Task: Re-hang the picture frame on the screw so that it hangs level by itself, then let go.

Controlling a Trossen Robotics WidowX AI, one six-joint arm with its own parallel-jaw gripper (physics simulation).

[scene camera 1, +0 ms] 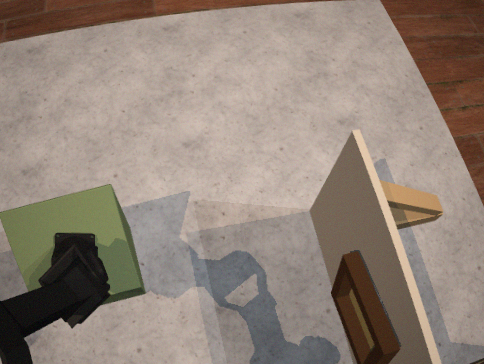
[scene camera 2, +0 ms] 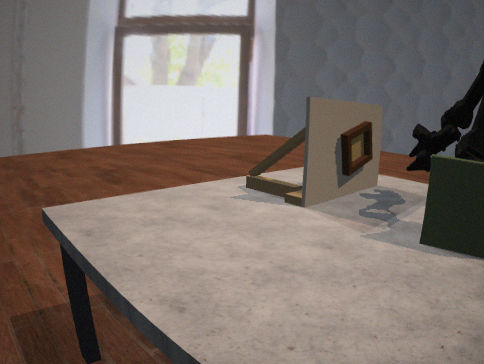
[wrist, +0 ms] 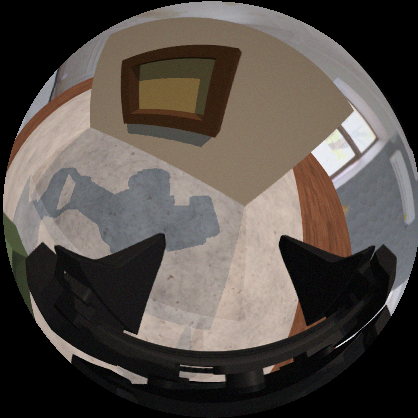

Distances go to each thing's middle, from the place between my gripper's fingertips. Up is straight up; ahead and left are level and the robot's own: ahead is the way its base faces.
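The brown picture frame (scene camera 1: pixel 363 316) is my first reference: my hand is 160 mm to the right of it, 110 mm short of it and 40 mm below it. Counted from my hand, the wooden brace and base (scene camera 2: pixel 292 193) is 270 mm ahead and 190 mm to the left. The upright tan board (scene camera 2: pixel 326 119) is 140 mm ahead of my hand, 170 mm to the left of it and 30 mm above it.
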